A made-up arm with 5 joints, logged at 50 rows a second.
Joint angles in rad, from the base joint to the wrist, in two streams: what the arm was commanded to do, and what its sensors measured. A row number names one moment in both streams.
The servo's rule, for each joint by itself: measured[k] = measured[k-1] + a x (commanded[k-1-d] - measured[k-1]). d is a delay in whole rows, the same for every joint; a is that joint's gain. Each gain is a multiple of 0.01, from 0.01 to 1. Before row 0 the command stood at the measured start. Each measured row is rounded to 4 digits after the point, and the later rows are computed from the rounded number. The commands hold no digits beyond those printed.
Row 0, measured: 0.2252, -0.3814, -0.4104, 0.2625, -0.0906
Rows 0 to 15, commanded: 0.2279, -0.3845, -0.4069, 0.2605, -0.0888; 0.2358, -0.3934, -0.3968, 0.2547, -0.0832; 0.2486, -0.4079, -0.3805, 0.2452, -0.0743; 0.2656, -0.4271, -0.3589, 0.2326, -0.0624; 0.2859, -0.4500, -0.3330, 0.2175, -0.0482; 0.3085, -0.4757, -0.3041, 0.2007, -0.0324; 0.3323, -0.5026, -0.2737, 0.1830, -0.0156; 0.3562, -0.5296, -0.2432, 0.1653, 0.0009; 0.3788, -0.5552, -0.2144, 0.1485, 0.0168; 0.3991, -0.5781, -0.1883, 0.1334, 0.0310; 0.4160, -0.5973, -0.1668, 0.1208, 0.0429; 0.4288, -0.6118, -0.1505, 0.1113, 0.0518; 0.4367, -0.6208, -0.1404, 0.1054, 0.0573; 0.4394, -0.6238, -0.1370, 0.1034, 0.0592; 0.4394, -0.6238, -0.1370, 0.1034, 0.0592; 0.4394, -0.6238, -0.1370, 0.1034, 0.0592
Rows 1 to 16, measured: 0.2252, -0.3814, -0.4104, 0.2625, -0.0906; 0.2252, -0.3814, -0.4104, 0.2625, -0.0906; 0.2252, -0.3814, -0.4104, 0.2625, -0.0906; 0.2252, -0.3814, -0.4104, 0.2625, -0.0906; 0.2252, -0.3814, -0.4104, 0.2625, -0.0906; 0.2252, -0.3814, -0.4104, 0.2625, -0.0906; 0.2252, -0.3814, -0.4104, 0.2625, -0.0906; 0.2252, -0.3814, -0.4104, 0.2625, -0.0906; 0.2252, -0.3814, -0.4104, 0.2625, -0.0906; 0.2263, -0.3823, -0.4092, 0.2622, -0.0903; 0.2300, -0.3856, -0.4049, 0.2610, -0.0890; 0.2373, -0.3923, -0.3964, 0.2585, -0.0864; 0.2483, -0.4027, -0.3833, 0.2544, -0.0821; 0.2630, -0.4169, -0.3657, 0.2485, -0.0760; 0.2807, -0.4345, -0.3441, 0.2409, -0.0682; 0.3008, -0.4549, -0.3195, 0.2316, -0.0587
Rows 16 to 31, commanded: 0.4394, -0.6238, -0.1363, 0.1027, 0.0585; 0.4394, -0.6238, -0.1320, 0.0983, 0.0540; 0.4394, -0.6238, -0.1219, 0.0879, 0.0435; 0.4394, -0.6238, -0.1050, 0.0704, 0.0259; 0.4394, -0.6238, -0.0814, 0.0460, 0.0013; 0.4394, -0.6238, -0.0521, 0.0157, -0.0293; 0.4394, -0.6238, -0.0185, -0.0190, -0.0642; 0.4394, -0.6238, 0.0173, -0.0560, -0.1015; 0.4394, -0.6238, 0.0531, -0.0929, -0.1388; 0.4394, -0.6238, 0.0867, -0.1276, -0.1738; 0.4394, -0.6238, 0.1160, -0.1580, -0.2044; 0.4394, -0.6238, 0.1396, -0.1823, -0.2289; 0.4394, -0.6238, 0.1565, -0.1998, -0.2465; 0.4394, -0.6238, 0.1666, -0.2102, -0.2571; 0.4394, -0.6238, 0.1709, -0.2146, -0.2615; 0.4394, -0.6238, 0.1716, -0.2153, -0.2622
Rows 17 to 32, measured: 0.3224, -0.4773, -0.2928, 0.2210, -0.0480; 0.3444, -0.5007, -0.2654, 0.2094, -0.0363; 0.3657, -0.5239, -0.2384, 0.1972, -0.0242; 0.3853, -0.5459, -0.2133, 0.1850, -0.0121; 0.4023, -0.5657, -0.1913, 0.1732, -0.0006; 0.4157, -0.5822, -0.1735, 0.1624, 0.0098; 0.4249, -0.5947, -0.1607, 0.1530, 0.0187; 0.4306, -0.6034, -0.1524, 0.1451, 0.0260; 0.4340, -0.6095, -0.1470, 0.1384, 0.0320; 0.4361, -0.6138, -0.1433, 0.1327, 0.0368; 0.4374, -0.6168, -0.1393, 0.1272, 0.0399; 0.4382, -0.6189, -0.1332, 0.1209, 0.0405; 0.4387, -0.6204, -0.1233, 0.1128, 0.0379; 0.4390, -0.6214, -0.1086, 0.1021, 0.0313; 0.4392, -0.6221, -0.0888, 0.0883, 0.0204; 0.4393, -0.6226, -0.0642, 0.0711, 0.0052
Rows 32 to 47, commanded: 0.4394, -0.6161, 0.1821, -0.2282, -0.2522; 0.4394, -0.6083, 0.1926, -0.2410, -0.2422; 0.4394, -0.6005, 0.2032, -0.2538, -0.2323; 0.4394, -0.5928, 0.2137, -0.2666, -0.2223; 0.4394, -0.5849, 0.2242, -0.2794, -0.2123; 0.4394, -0.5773, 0.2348, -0.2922, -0.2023; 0.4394, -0.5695, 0.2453, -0.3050, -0.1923; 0.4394, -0.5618, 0.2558, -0.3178, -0.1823; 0.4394, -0.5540, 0.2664, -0.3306, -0.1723; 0.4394, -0.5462, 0.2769, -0.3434, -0.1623; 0.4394, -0.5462, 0.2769, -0.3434, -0.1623; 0.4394, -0.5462, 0.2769, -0.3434, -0.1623; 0.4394, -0.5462, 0.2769, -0.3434, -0.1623; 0.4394, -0.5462, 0.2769, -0.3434, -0.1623; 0.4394, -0.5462, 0.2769, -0.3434, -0.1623; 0.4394, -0.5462, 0.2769, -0.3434, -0.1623
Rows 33 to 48, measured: 0.4393, -0.6230, -0.0357, 0.0508, -0.0140; 0.4393, -0.6232, -0.0046, 0.0278, -0.0365; 0.4393, -0.6234, 0.0274, 0.0029, -0.0612; 0.4393, -0.6235, 0.0584, -0.0228, -0.0870; 0.4393, -0.6236, 0.0868, -0.0483, -0.1125; 0.4393, -0.6237, 0.1112, -0.0725, -0.1366; 0.4393, -0.6237, 0.1306, -0.0945, -0.1583; 0.4393, -0.6237, 0.1447, -0.1137, -0.1769; 0.4393, -0.6237, 0.1541, -0.1300, -0.1923; 0.4393, -0.6214, 0.1639, -0.1457, -0.2031; 0.4393, -0.6175, 0.1739, -0.1609, -0.2101; 0.4393, -0.6124, 0.1842, -0.1758, -0.2141; 0.4393, -0.6065, 0.1945, -0.1903, -0.2156; 0.4393, -0.6000, 0.2049, -0.2046, -0.2150; 0.4393, -0.5932, 0.2154, -0.2186, -0.2127; 0.4393, -0.5861, 0.2259, -0.2324, -0.2090
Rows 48 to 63, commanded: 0.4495, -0.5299, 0.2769, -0.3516, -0.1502; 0.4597, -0.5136, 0.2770, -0.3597, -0.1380; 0.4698, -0.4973, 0.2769, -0.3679, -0.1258; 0.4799, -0.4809, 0.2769, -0.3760, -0.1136; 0.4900, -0.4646, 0.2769, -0.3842, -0.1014; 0.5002, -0.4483, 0.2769, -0.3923, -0.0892; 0.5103, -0.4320, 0.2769, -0.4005, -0.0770; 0.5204, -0.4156, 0.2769, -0.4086, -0.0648; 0.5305, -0.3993, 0.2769, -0.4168, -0.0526; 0.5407, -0.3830, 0.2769, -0.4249, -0.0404; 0.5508, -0.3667, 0.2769, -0.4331, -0.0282; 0.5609, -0.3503, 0.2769, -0.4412, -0.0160; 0.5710, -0.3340, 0.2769, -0.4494, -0.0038; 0.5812, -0.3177, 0.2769, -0.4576, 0.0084; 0.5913, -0.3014, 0.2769, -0.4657, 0.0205; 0.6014, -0.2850, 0.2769, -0.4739, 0.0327
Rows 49 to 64, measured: 0.4393, -0.5788, 0.2364, -0.2461, -0.2042; 0.4393, -0.5714, 0.2469, -0.2596, -0.1985; 0.4393, -0.5638, 0.2574, -0.2730, -0.1920; 0.4393, -0.5585, 0.2642, -0.2843, -0.1867; 0.4393, -0.5548, 0.2686, -0.2938, -0.1823; 0.4393, -0.5522, 0.2715, -0.3017, -0.1787; 0.4393, -0.5504, 0.2734, -0.3084, -0.1757; 0.4393, -0.5491, 0.2746, -0.3140, -0.1733; 0.4393, -0.5482, 0.2754, -0.3187, -0.1713; 0.4433, -0.5427, 0.2759, -0.3240, -0.1675; 0.4497, -0.5340, 0.2763, -0.3297, -0.1622; 0.4575, -0.5230, 0.2765, -0.3358, -0.1556; 0.4662, -0.5104, 0.2766, -0.3422, -0.1480; 0.4755, -0.4967, 0.2767, -0.3489, -0.1396; 0.4851, -0.4822, 0.2768, -0.3558, -0.1305; 0.4949, -0.4671, 0.2768, -0.3630, -0.1209
